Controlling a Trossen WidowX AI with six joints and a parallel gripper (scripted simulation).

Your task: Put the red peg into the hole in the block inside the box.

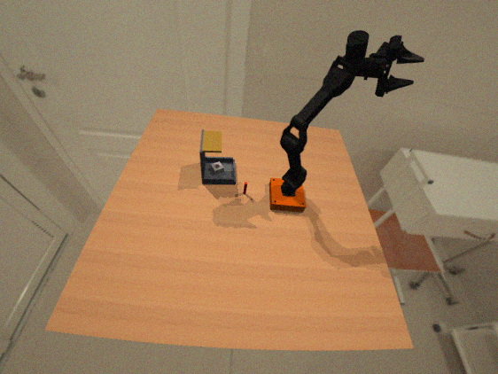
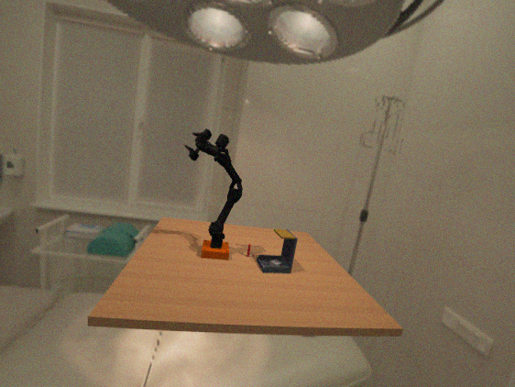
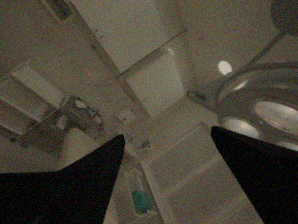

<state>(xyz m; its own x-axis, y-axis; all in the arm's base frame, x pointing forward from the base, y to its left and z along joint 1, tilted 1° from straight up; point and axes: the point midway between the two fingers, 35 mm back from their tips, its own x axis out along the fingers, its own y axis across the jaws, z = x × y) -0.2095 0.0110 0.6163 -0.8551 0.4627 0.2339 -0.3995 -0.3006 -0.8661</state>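
The red peg lies 640 mm below my gripper tip, 450 mm ahead of it and 30 mm to the right of it. The rest, counted from my gripper tip: yellow roof: 620 mm ahead, 460 mm below, 150 mm to the right.
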